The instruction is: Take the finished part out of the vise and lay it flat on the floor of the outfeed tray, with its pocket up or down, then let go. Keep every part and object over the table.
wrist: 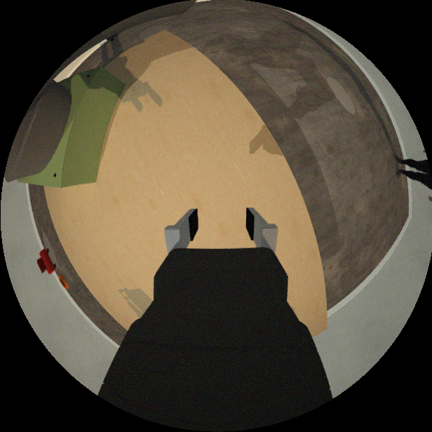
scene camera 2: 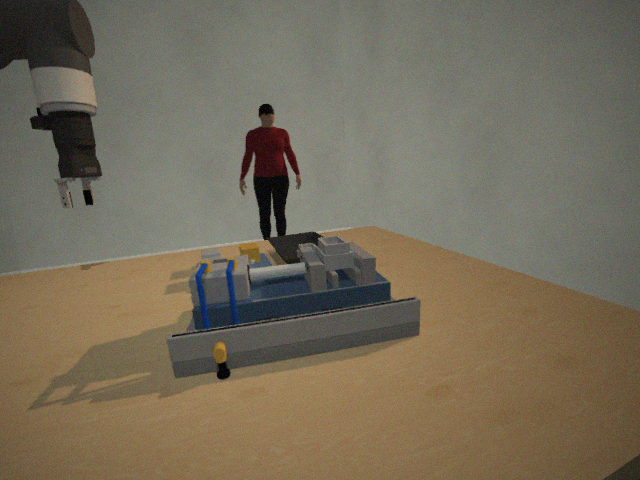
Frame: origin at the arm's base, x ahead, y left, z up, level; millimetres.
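Where they show: gripper, fingertip midpoint: point(scene camera 2: 79, 206).
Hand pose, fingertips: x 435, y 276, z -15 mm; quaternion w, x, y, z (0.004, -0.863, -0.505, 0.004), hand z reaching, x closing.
Each offset is from my fingertips to the centre of the thing. "spot": to the spot under its first point.
The finished part @(dx +458, dy -421, dz -78 mm) point(scene camera 2: 334, 258) is a light grey block with an open pocket on top. It sits between the grey jaws of the vise @(dx +394, dy -416, dz -126 mm) point(scene camera 2: 289, 305), which has a blue base. The dark outfeed tray point(scene camera 2: 289, 245) lies behind the vise, partly hidden by it; its floor is hard to make out. My gripper point(scene camera 2: 76, 198) point(wrist: 221, 217) is open and empty. It hangs high at the left in the scene view, well above and apart from the vise. The part, vise and tray do not show in the wrist view.
A long grey rail @(dx +382, dy -504, dz -140 mm) point(scene camera 2: 299, 333) stands in front of the vise, with a yellow-and-black handle @(spot: dx +287, dy -512, dz -143 mm) point(scene camera 2: 220, 353) before it. A yellow block @(dx +367, dy -78, dz -149 mm) point(scene camera 2: 249, 252) is behind the vise. A person point(scene camera 2: 268, 155) stands beyond the table. The green pedestal point(wrist: 85, 140) is at the wrist view's left.
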